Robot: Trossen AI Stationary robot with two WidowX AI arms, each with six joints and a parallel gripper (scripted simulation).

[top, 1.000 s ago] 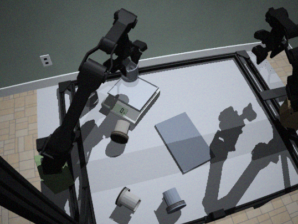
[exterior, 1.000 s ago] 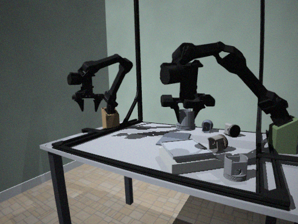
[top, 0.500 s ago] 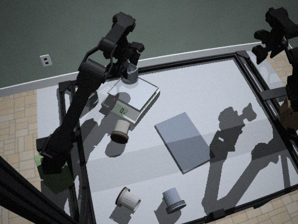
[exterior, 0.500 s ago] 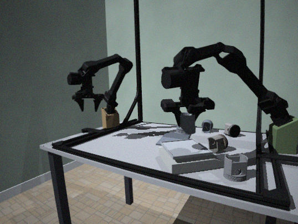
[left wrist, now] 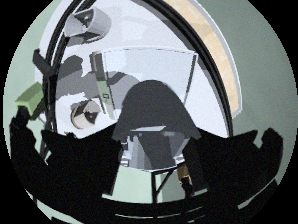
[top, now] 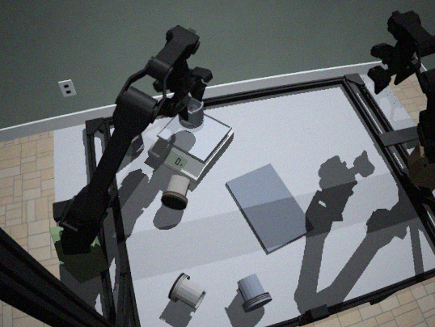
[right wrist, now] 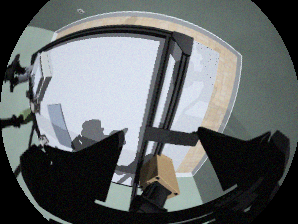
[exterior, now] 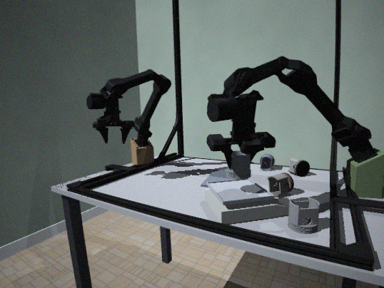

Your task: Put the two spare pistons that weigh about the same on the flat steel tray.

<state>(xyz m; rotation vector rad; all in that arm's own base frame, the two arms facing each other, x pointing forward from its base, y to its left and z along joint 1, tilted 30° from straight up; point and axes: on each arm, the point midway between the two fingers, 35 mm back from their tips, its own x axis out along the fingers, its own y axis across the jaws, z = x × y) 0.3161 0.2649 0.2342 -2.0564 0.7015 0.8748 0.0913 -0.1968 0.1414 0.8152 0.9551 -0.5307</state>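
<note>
My left hand is 1 cm past the white scale, 1 cm to the left of it and 11 cm above it. Also, from my left hand: flat steel tray: 28 cm behind, 16 cm to the right, 16 cm below.
</note>
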